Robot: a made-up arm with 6 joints.
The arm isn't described. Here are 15 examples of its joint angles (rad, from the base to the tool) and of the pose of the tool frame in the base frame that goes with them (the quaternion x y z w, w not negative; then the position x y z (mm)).
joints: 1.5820 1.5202 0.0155 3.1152 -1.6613 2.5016
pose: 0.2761 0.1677 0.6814 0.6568 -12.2 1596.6 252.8
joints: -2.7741 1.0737 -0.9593 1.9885 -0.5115 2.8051
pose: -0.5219 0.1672 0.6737 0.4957 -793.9 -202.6 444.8
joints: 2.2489 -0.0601 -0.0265 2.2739 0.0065 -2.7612
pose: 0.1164 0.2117 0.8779 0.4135 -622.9 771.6 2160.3
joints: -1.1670 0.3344 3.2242 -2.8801 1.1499 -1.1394
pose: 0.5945 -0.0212 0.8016 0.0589 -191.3 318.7 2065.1
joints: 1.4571 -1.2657 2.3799 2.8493 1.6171 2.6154
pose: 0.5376 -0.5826 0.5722 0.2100 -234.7 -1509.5 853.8
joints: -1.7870 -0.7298 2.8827 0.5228 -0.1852 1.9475
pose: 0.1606 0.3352 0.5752 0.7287 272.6 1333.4 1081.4
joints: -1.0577 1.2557 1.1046 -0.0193 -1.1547 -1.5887
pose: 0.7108 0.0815 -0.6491 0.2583 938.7 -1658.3 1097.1
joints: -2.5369 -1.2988 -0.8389 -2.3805 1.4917 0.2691
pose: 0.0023 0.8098 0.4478 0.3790 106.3 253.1 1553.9
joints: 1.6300 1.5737 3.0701 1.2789 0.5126 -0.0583
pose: 0.1465 -0.8434 0.1446 0.4963 -158.2 962.8 1839.1
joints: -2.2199 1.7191 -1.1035 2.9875 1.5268 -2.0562
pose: 0.8043 0.0142 0.5767 0.1425 -218.1 -342.0 516.0
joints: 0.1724 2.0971 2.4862 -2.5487 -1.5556 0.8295
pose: 0.4081 -0.1365 0.8230 0.3708 1497.7 382.7 1013.8
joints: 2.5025 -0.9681 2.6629 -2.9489 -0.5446 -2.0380
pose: 0.7320 0.0271 -0.5673 0.3763 1127.3 -864.3 769.1
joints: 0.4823 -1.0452 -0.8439 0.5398 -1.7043 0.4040
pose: -0.4485 0.5984 0.0788 0.6592 -32.3 -140.5 1576.6
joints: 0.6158 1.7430 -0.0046 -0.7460 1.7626 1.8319
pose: -0.8274 0.0306 -0.0574 0.5578 1182.7 661.4 -35.9
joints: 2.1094 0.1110 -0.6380 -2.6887 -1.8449 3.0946
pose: 0.4167 -0.2837 0.8370 0.2128 -582.2 797.8 1739.7
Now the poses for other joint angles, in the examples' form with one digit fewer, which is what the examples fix.
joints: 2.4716 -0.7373 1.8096 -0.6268 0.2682 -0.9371
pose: -0.732 0.059 -0.297 0.610 1212 -917 1987
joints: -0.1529 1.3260 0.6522 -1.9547 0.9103 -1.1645
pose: 0.760 -0.439 -0.466 0.108 1829 -441 709
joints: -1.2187 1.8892 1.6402 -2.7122 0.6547 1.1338
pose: 0.627 -0.202 -0.685 0.312 635 -1886 429
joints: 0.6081 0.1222 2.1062 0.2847 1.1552 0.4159
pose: 0.165 -0.951 -0.256 0.053 -413 -220 2524
